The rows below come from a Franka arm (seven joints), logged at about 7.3 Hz.
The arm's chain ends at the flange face. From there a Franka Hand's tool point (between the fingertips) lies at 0.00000 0.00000 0.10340 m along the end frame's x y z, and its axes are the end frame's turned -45 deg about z.
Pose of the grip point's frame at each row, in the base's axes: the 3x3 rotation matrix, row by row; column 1 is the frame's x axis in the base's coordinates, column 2 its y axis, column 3 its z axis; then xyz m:
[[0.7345 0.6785 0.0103], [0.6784 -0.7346 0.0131], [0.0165 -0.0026 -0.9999]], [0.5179 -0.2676 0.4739]
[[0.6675 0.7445 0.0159], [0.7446 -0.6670 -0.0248], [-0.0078 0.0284 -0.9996]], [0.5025 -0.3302 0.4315]
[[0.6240 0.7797 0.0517], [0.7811 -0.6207 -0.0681], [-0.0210 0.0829 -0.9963]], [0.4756 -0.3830 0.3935]
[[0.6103 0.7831 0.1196], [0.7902 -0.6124 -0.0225], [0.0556 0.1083 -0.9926]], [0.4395 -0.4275 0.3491]
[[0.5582 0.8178 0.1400], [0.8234 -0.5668 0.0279], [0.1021 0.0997 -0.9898]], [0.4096 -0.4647 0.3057]
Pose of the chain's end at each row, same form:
[[0.9991 -0.0396 0.0103], [-0.0397 -0.9991 0.0131], [0.0098 -0.0135 -0.9999]], [0.5168 -0.2690 0.5773]
[[0.9984 0.0544 0.0159], [0.0549 -0.9982 -0.0248], [0.0146 0.0256 -0.9996]], [0.5009 -0.3276 0.5349]
[[0.9926 0.1101 0.0517], [0.1134 -0.9912 -0.0681], [0.0438 0.0735 -0.9963]], [0.4703 -0.3760 0.4965]
[[0.9853 0.1222 0.1196], [0.1257 -0.9918 -0.0225], [0.1159 0.0373 -0.9926]], [0.4271 -0.4252 0.4517]
[[0.9730 0.1836 0.1400], [0.1814 -0.9830 0.0279], [0.1427 -0.0017 -0.9898]], [0.3951 -0.4676 0.4080]

